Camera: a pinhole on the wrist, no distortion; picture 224 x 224 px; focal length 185.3 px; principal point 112.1 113.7 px. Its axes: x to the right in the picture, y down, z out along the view. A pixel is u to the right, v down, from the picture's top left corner.
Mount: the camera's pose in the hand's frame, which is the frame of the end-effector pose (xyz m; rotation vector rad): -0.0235 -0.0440 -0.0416 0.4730 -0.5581 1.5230
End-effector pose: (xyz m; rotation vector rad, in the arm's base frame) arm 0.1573 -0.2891 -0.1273 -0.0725 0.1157 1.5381
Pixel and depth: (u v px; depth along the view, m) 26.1 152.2 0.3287
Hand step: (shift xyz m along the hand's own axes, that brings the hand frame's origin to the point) -0.1020 -0.3654 0.1213
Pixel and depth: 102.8 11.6 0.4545
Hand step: 0.2065 -0.3406 0.3175
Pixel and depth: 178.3 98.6 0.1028
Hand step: -0.0210 -0.0778 0.0625
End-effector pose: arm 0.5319 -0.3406 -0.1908 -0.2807 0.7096 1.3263
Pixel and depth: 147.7 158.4 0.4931
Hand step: -0.1677 -0.2699 0.3994
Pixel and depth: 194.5 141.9 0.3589
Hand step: -0.0994 -0.1368 0.3364
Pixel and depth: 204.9 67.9 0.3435
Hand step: 0.0403 -0.1180 0.3395
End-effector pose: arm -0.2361 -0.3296 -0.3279 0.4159 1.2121 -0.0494
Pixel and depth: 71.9 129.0 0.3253
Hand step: -0.0630 -0.2985 0.1709
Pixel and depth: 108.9 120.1 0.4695
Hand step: -0.0609 -0.3372 0.3236
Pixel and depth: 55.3 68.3 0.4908
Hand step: 0.0788 -0.4634 0.2611
